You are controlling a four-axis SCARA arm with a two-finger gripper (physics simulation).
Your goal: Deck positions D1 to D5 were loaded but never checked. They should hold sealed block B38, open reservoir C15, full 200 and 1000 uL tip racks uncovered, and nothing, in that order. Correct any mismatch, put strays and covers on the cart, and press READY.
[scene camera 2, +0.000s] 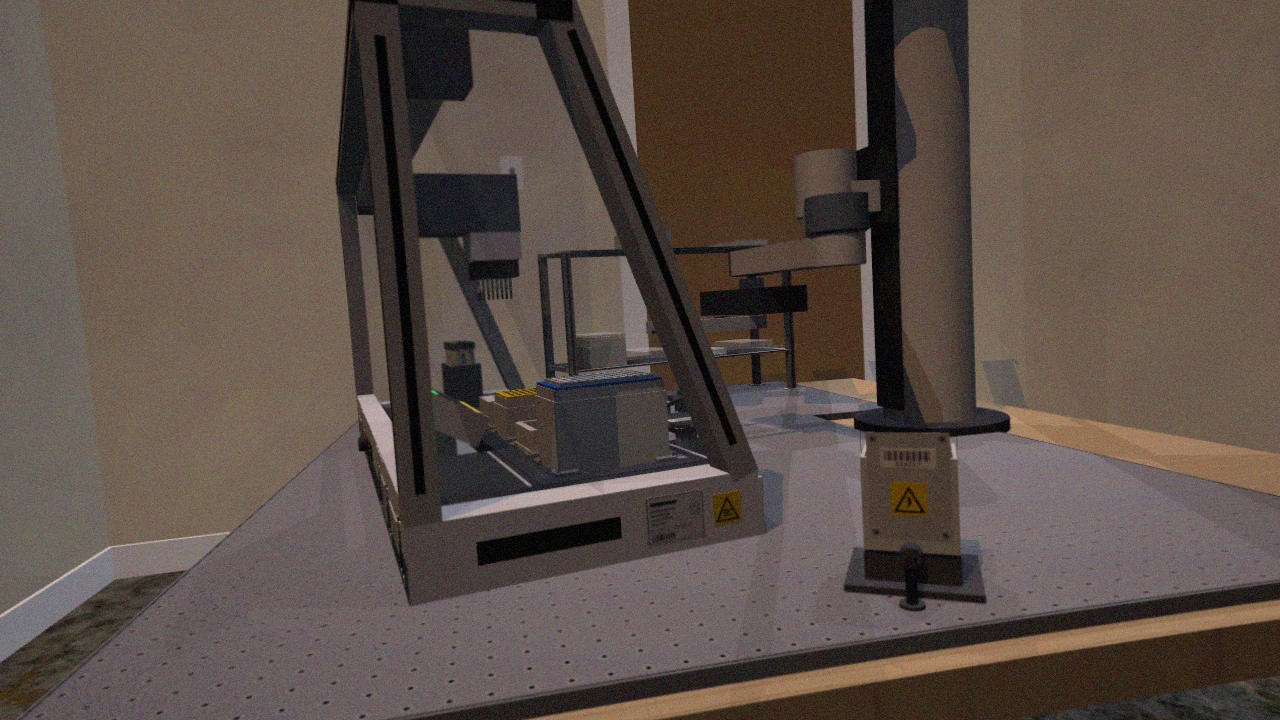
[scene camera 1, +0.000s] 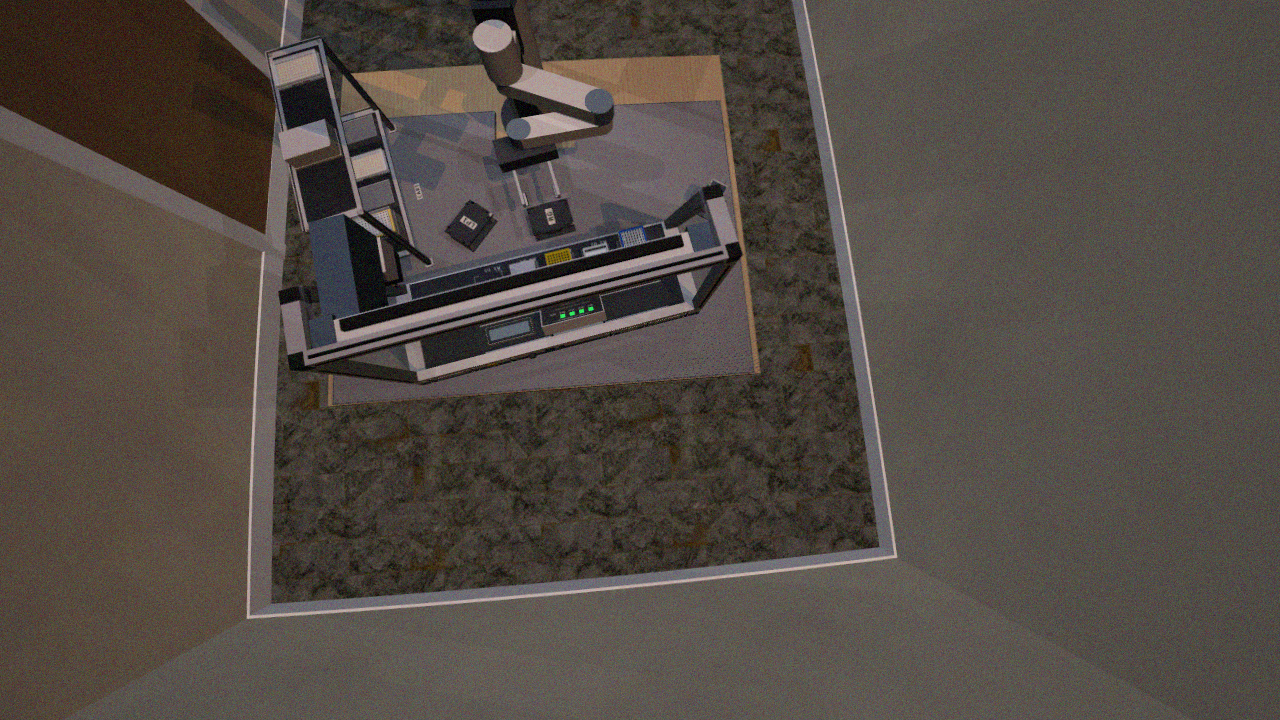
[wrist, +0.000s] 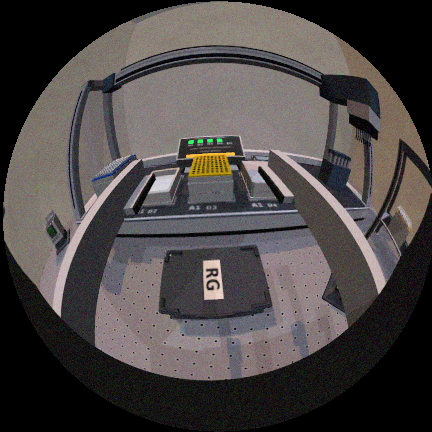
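Pixels of known places: gripper, between the fingertips: (scene camera 1: 542, 201) (wrist: 205, 160); arm's base, origin of its link: (scene camera 2: 929, 427).
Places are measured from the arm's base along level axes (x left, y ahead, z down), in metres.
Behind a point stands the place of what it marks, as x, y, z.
Note:
My gripper (scene camera 1: 541, 200) @[0.055, 0.479, -0.207] (wrist: 205, 160) @[0.055, 0.479, -0.207] is open and empty, above the table in front of the deck. A dark flat piece marked RG (scene camera 1: 549, 217) @[0.050, 0.455, -0.064] (wrist: 212, 280) @[0.052, 0.447, -0.063] lies on the table below it. A blue-rimmed tip rack (scene camera 1: 631, 236) @[0.326, 0.595, -0.168] (scene camera 2: 599, 382) (wrist: 114, 170) @[0.290, 0.586, -0.164] stands at the D1 end. An open white reservoir (scene camera 1: 595, 249) @[0.205, 0.596, -0.092] (wrist: 162, 185) @[0.206, 0.644, -0.086] sits at D2, a yellow tip rack (scene camera 1: 558, 257) @[0.086, 0.634, -0.132] (wrist: 210, 166) @[0.086, 0.648, -0.131] at D3 and a pale block (scene camera 1: 521, 265) @[-0.040, 0.644, -0.112] (wrist: 256, 181) @[-0.008, 0.631, -0.111] at D4, its label unreadable. My right finger partly hides the D4-D5 area. The status panel (scene camera 1: 573, 313) (wrist: 210, 146) @[0.114, 0.801, -0.135] shows four green lights.
Another dark labelled piece (scene camera 1: 469, 223) @[-0.228, 0.457, -0.063] lies left of the RG piece. A shelf cart (scene camera 1: 358, 86) @[-0.528, 0.029, -0.209] (scene camera 2: 790, 331) @[-0.527, 0.023, -0.155] with pale items stands at the left. The deck's gantry frame (scene camera 1: 537, 290) @[0.100, 0.872, -0.516] (scene camera 2: 401, 268) @[0.545, 0.808, -0.287] arches overhead, its pipetting head (scene camera 2: 467, 204) (wrist: 364, 117) @[-0.312, 0.680, -0.350] at the D5 side.

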